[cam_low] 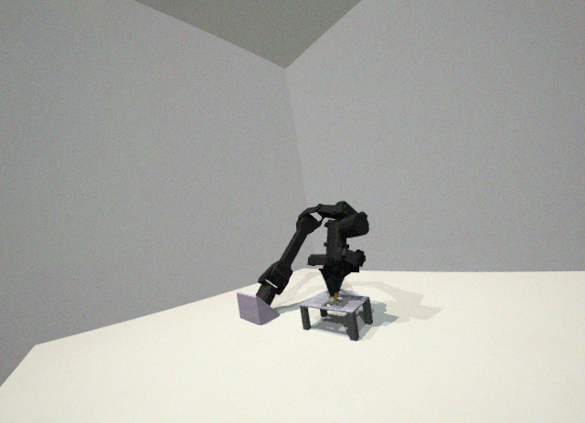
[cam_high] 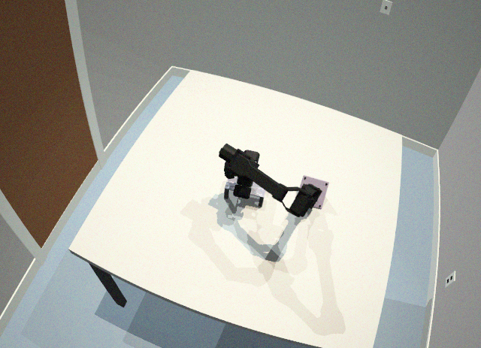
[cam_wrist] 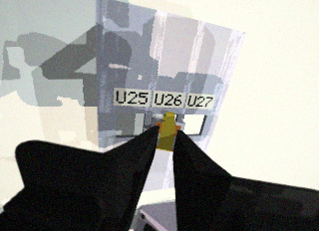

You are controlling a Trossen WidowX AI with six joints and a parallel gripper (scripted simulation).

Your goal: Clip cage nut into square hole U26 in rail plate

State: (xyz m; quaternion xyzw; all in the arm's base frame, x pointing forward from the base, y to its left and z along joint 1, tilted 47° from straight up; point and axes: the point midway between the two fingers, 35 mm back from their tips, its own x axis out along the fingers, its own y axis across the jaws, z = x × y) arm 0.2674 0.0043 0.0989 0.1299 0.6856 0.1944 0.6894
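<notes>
My gripper tip is now 10 mm above the yellow cage nut.
</notes>
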